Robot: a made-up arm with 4 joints.
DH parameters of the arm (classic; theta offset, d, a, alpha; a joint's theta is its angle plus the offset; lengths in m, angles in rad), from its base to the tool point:
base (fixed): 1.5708 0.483 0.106 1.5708
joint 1: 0 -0.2 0.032 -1.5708
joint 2: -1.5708 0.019 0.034 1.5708
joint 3: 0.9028 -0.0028 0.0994 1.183
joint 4: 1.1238 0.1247 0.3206 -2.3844
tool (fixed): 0.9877 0.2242 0 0
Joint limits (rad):
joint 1: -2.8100..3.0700
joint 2: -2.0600..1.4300
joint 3: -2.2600..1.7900
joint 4: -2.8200..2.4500
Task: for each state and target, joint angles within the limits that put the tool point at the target. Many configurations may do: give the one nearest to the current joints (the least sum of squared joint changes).
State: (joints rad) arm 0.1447 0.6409 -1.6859 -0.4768
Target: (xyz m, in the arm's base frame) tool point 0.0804 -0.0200 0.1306
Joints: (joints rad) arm -0.7524 0.6656 -2.0243 -1.2677
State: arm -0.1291 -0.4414 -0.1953 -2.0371
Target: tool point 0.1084 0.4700 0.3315
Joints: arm -0.6918 0.3730 -0.5435 -2.1927
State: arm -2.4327 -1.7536 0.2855 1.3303
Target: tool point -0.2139 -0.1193 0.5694
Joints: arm -2.3846 -1.6156 0.4396 1.4653
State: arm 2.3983 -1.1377 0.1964 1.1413
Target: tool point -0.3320 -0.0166 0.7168
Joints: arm 2.2345 -1.9721 0.1144 0.8063
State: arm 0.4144 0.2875 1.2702 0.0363
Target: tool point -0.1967 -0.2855 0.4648
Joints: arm 0.8285 0.5978 0.8771 -0.5808
